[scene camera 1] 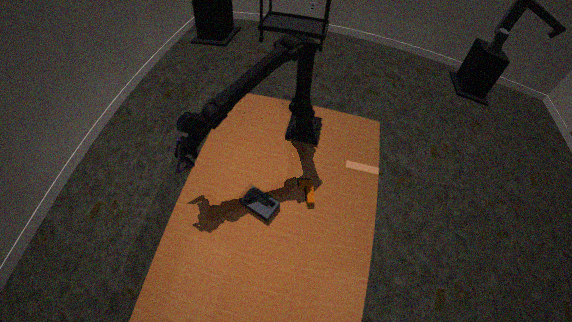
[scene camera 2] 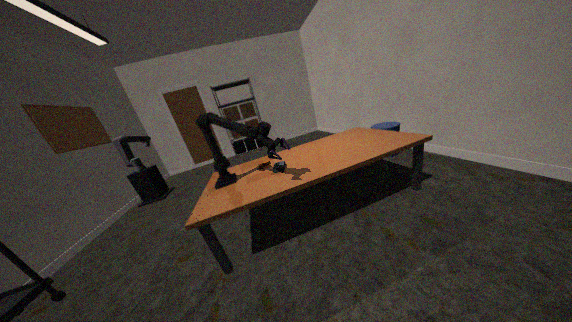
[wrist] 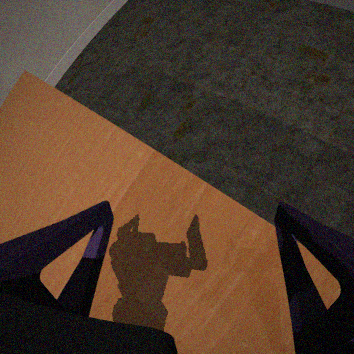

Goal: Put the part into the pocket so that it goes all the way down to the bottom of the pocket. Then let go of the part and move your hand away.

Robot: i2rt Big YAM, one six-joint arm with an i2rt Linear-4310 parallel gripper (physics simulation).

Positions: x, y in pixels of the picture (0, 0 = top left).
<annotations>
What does my gripper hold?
Nothing.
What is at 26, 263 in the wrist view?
My gripper.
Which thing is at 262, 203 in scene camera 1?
A pocket fixture.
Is my gripper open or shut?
Open.
</annotations>
